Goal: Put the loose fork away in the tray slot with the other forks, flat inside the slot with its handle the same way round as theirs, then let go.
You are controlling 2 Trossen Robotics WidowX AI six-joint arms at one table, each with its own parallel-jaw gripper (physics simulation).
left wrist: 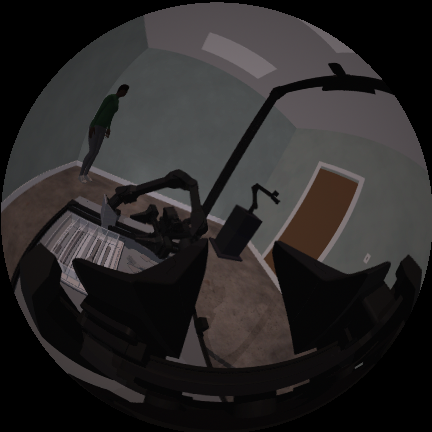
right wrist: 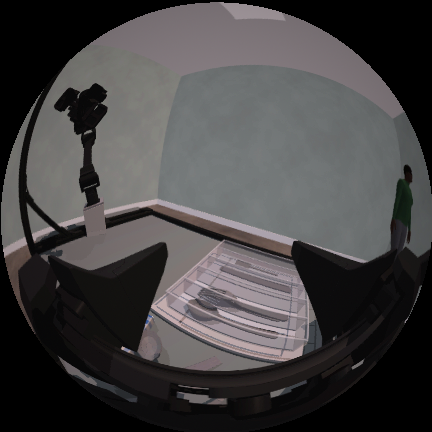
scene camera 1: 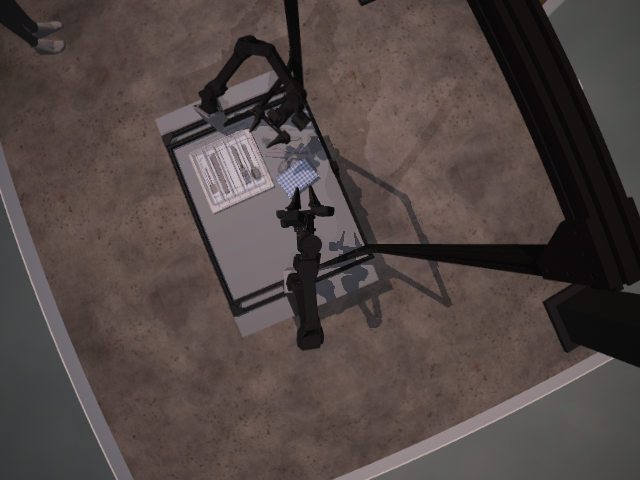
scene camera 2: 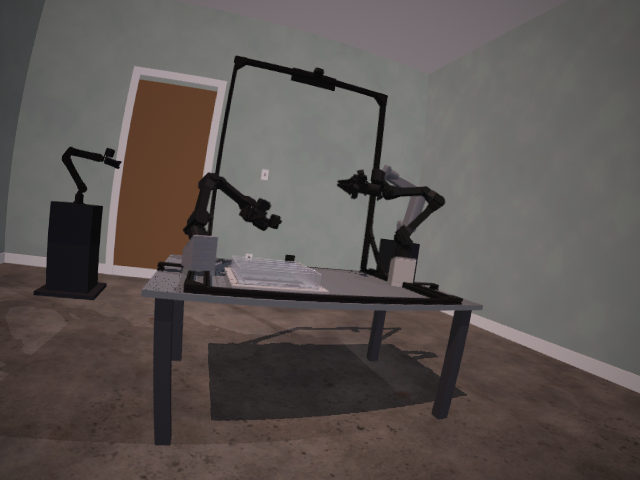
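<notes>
The clear tray (scene camera 1: 242,198) (scene camera 2: 310,279) (right wrist: 225,344) holds cutlery in slots. The forks (right wrist: 216,297) lie in one slot beside a spoon, tines left and handles right in the right wrist view. A pale thin shape (scene camera 1: 267,140) by my right gripper seems to be the loose fork; it is partly hidden by the gripper and does not show clearly in the right wrist view. My right gripper (scene camera 1: 259,137) (scene camera 2: 279,222) (right wrist: 231,249) is open and empty, above the table beside the tray. My left gripper (scene camera 1: 303,188) (scene camera 2: 338,183) (left wrist: 241,245) is partly open and empty, high above the table.
A blue checked cloth (scene camera 1: 299,178) lies beside the tray, with a spoon (scene camera 1: 283,164) (right wrist: 150,345) at its edge. A pinkish flat strip (scene camera 1: 279,153) (right wrist: 202,363) lies between the cloth and my right gripper. Black frame rails edge the table. A person (left wrist: 105,112) (right wrist: 401,205) stands beyond it.
</notes>
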